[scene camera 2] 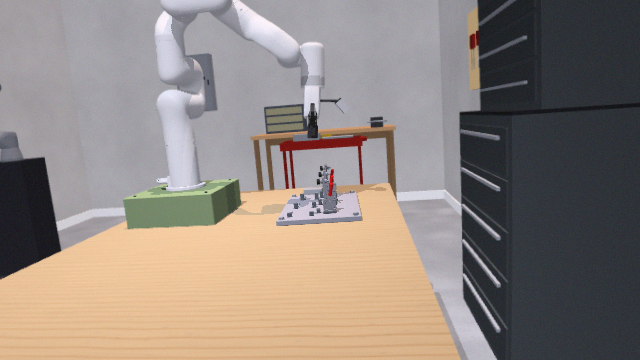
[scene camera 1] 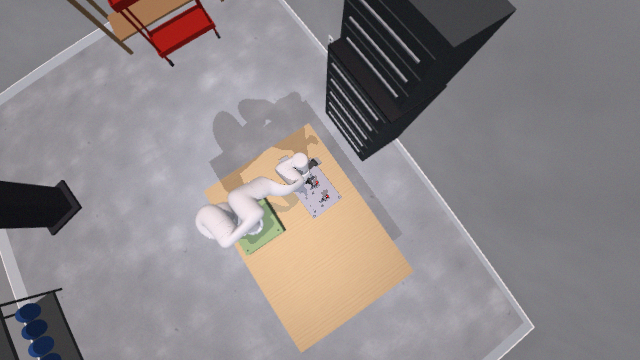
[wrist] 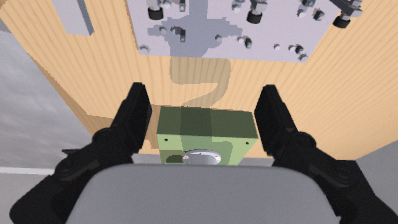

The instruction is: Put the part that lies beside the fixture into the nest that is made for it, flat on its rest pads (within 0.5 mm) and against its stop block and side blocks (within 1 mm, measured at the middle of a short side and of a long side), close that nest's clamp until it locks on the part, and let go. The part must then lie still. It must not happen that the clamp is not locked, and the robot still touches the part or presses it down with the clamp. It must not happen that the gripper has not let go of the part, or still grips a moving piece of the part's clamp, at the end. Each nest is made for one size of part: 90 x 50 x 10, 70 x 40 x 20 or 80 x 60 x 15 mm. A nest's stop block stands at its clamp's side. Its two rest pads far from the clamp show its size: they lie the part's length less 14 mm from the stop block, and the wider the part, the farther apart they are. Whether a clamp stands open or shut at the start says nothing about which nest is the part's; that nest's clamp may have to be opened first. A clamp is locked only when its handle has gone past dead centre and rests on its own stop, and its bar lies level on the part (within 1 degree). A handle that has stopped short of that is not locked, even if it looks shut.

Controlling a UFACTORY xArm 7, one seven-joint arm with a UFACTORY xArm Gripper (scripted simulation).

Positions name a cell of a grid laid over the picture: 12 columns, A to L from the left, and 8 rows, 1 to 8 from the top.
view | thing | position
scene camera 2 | grey fixture plate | G5
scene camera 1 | grey fixture plate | F4
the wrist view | gripper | G4
